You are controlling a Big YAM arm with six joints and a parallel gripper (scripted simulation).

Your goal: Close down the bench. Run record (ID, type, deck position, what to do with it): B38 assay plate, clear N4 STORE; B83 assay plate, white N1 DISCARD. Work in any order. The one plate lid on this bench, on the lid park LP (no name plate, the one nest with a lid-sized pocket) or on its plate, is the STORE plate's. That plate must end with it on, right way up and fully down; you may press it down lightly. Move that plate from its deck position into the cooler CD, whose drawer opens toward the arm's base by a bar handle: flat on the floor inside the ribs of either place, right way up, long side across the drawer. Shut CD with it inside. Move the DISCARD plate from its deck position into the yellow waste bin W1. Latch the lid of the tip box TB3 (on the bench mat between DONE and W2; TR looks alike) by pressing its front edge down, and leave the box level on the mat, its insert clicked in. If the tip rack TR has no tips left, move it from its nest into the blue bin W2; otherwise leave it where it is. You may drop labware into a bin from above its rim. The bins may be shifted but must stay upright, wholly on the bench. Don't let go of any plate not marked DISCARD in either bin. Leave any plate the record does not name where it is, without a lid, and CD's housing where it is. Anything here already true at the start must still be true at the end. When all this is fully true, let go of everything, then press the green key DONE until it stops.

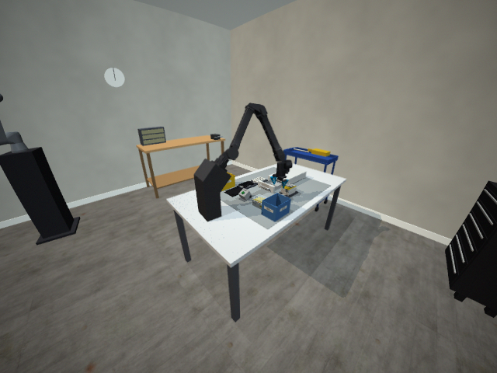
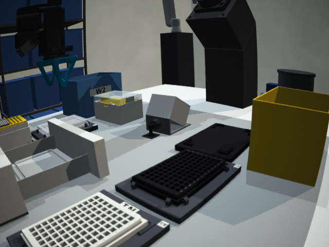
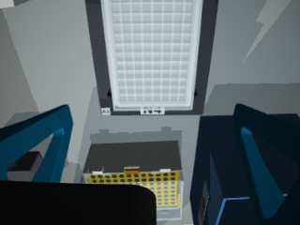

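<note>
The clear plate lid lies 110 mm below my hand. The rest, counted from my hand: tip box lid (180 mm behind, 80 mm below, 10 mm to the left); then tip rack TR (160 mm ahead, 80 mm below, 20 mm to the left); then clear plate (110 mm below).
</note>
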